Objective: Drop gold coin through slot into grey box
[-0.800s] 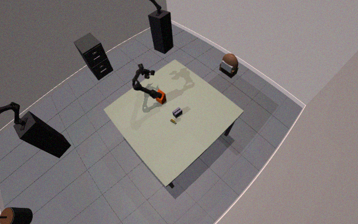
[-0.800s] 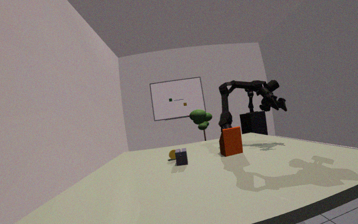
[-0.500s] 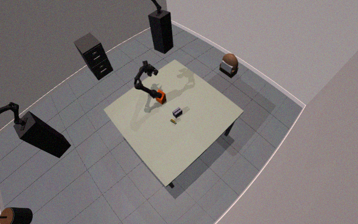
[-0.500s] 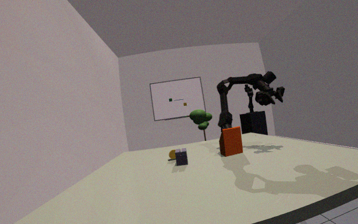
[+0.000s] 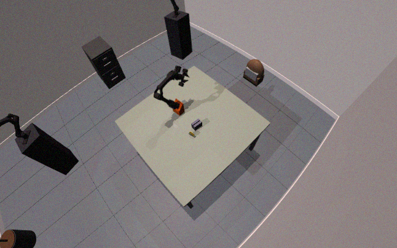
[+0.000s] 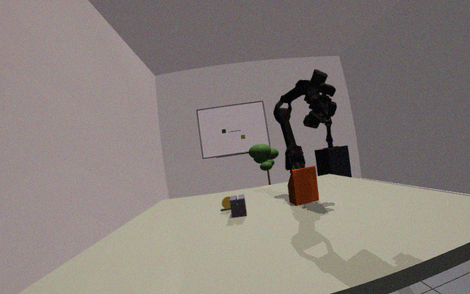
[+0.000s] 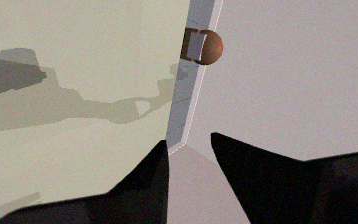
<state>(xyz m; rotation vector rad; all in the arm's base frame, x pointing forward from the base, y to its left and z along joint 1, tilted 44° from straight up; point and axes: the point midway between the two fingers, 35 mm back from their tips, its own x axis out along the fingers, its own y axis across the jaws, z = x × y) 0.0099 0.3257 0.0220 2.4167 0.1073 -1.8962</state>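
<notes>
My gripper tip is now 32 cm short of the gold coin, 39 cm to the left of it and 30 cm above it.
</notes>
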